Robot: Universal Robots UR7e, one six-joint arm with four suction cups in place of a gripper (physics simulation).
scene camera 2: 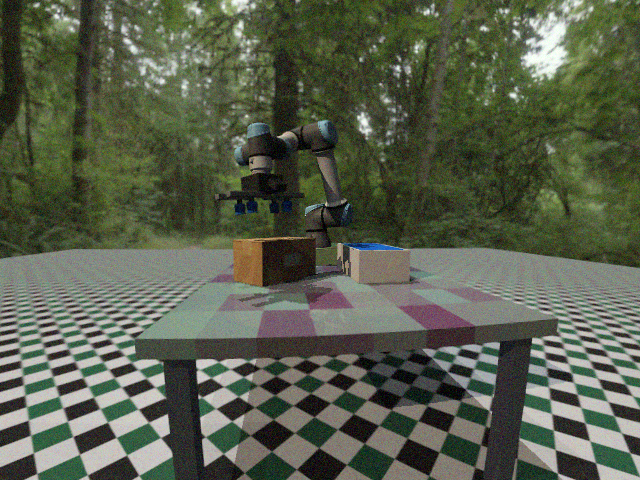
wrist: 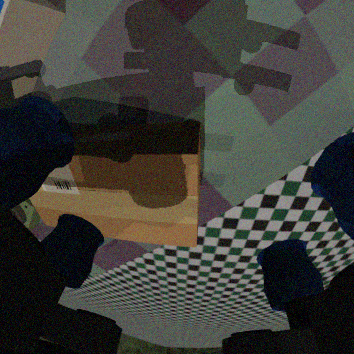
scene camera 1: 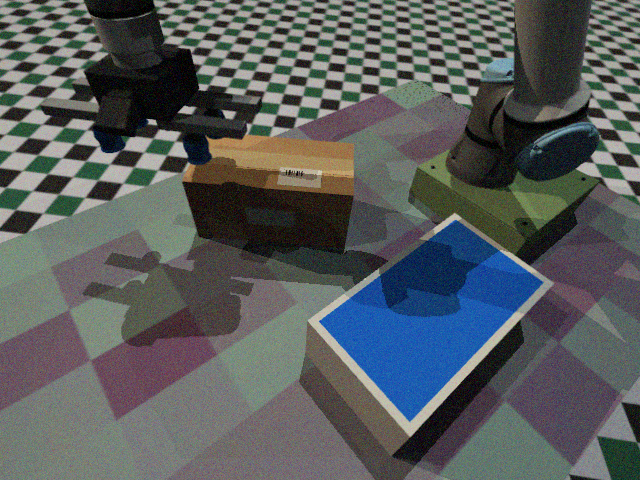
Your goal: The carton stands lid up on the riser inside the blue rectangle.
Labels:
my suction head: holds nothing
a brown carton (scene camera 1: 261,188): on the table
a riser (scene camera 1: 395,346): on the table

